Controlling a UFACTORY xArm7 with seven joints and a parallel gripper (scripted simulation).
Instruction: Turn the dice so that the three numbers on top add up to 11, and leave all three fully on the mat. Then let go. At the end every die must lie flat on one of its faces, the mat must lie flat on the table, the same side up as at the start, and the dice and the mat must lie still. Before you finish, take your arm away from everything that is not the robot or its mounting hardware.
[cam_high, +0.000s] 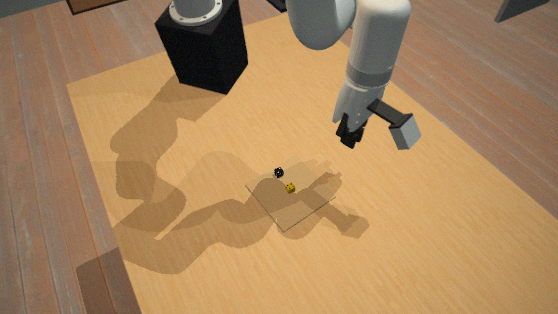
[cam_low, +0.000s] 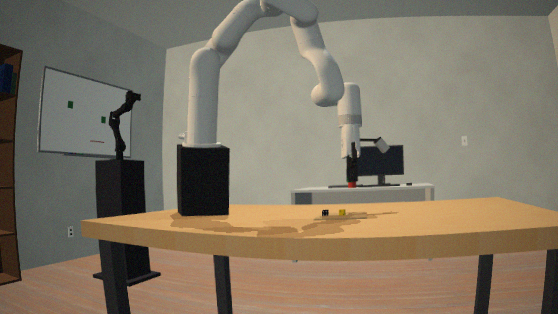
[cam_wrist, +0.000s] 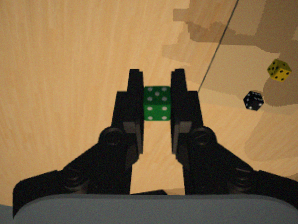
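Now: the green die 1 cm behind my hand and 1 cm below it. From my hand the other things lie so: black die: 6 cm behind, 14 cm to the right, 10 cm below; yellow die: 1 cm behind, 14 cm to the right, 10 cm below; tan mat: 1 cm behind, 14 cm to the right, 11 cm below.
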